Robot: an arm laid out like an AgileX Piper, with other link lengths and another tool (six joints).
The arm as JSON. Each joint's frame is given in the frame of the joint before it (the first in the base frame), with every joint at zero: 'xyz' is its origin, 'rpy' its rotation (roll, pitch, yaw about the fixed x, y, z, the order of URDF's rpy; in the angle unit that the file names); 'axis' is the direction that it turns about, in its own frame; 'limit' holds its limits. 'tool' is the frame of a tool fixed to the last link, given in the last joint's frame.
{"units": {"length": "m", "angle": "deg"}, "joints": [
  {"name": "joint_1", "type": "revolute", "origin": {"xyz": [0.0, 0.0, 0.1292], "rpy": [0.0, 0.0, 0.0]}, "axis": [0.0, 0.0, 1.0], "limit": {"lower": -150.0, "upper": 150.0}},
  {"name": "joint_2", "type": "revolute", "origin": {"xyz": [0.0, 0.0, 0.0], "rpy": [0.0, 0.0, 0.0]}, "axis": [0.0, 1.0, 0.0], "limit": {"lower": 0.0, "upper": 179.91}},
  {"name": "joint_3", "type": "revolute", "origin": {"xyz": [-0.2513, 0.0, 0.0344], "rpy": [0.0, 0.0, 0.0]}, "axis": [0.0, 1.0, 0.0], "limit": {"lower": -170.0, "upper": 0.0}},
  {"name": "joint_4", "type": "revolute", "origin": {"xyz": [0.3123, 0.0, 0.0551], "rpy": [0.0, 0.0, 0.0]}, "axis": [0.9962, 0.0, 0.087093], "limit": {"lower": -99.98, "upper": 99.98}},
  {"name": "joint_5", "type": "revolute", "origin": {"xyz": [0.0, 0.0, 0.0], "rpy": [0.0, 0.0, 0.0]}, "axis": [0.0, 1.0, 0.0], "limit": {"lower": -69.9, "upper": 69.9}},
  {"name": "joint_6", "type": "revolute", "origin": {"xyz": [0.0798, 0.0, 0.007], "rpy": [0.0, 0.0, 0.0]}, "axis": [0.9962, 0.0, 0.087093], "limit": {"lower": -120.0, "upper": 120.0}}
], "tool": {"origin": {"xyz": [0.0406, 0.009, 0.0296], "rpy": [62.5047, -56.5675, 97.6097]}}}
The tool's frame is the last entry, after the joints.
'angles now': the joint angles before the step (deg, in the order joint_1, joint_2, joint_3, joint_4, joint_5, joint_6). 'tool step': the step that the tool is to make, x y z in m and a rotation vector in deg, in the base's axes. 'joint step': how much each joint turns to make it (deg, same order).
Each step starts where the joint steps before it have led.
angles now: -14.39 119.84 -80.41 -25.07 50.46 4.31
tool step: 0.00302 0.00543 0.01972 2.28 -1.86 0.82
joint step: 0.00 -2.40 -0.39 3.90 0.59 -3.34
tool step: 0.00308 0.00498 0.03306 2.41 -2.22 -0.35
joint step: 0.00 -3.35 -1.52 4.32 2.78 -2.68
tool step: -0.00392 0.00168 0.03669 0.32 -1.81 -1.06
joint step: 0.00 -4.28 -0.72 1.33 3.37 -0.36
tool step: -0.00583 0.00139 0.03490 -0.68 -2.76 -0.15
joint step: 0.00 -4.45 -0.01 0.27 1.59 -0.36
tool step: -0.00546 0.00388 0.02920 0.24 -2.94 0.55
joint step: 0.00 -3.78 0.00 1.39 0.76 -1.18
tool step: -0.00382 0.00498 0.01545 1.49 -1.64 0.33
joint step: 0.00 -2.10 0.00 2.26 0.70 -1.04
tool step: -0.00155 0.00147 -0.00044 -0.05 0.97 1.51
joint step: 0.00 -0.08 0.00 0.32 0.70 -1.83
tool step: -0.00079 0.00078 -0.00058 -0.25 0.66 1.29
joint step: 0.00 0.00 0.00 0.05 0.33 -1.46
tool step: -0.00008 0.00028 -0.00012 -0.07 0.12 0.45
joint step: 0.00 0.00 0.01 0.05 0.01 -0.50
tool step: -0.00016 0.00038 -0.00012 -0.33 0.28 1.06
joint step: 0.00 0.00 -0.01 -0.05 0.00 -1.12
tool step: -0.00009 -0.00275 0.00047 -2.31 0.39 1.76
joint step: 0.00 0.00 0.01 -1.97 -0.47 -1.37
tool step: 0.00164 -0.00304 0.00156 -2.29 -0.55 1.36
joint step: 0.00 0.00 0.00 -1.95 -1.29 -0.72
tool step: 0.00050 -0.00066 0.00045 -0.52 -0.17 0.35
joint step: 0.00 0.00 -0.01 -0.42 -0.34 -0.20
